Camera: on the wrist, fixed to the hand. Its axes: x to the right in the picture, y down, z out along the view.
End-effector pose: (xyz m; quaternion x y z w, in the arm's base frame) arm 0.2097 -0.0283 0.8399 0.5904 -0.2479 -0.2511 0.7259
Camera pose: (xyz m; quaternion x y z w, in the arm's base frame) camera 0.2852 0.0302 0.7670 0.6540 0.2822 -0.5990 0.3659
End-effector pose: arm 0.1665 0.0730 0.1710 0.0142 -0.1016 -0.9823 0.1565
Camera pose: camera 0.1429 0.1001 0.0564 -0.1890 0.0869 0.8188 0.5350
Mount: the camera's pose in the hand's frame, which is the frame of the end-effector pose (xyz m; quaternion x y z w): 0.0136 -0.0558 -0.1055 0.0394 0.1061 -0.6717 0.7322
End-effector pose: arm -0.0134 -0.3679 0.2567 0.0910 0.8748 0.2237 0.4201
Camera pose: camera -0.1022 -0.4457 0.2789 -0.5281 0.7550 -0.1432 0.3614
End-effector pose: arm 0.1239 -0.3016 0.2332 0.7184 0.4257 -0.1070 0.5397
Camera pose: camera 0.0594 -0.2004 0.2283 0.2727 0.8472 -0.3814 0.2498
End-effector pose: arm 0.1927 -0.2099 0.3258 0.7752 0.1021 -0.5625 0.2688
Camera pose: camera 0.2579 -0.1092 0.3198 -0.5693 -0.6018 0.5142 0.2224
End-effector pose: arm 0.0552 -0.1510 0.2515 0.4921 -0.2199 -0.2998 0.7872
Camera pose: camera 0.1184 -0.1113 0.1574 0.5708 0.2412 -0.6873 0.3789
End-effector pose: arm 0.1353 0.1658 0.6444 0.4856 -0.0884 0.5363 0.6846
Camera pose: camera 0.1444 0.2574 0.5672 0.3850 0.3552 -0.0122 0.8517
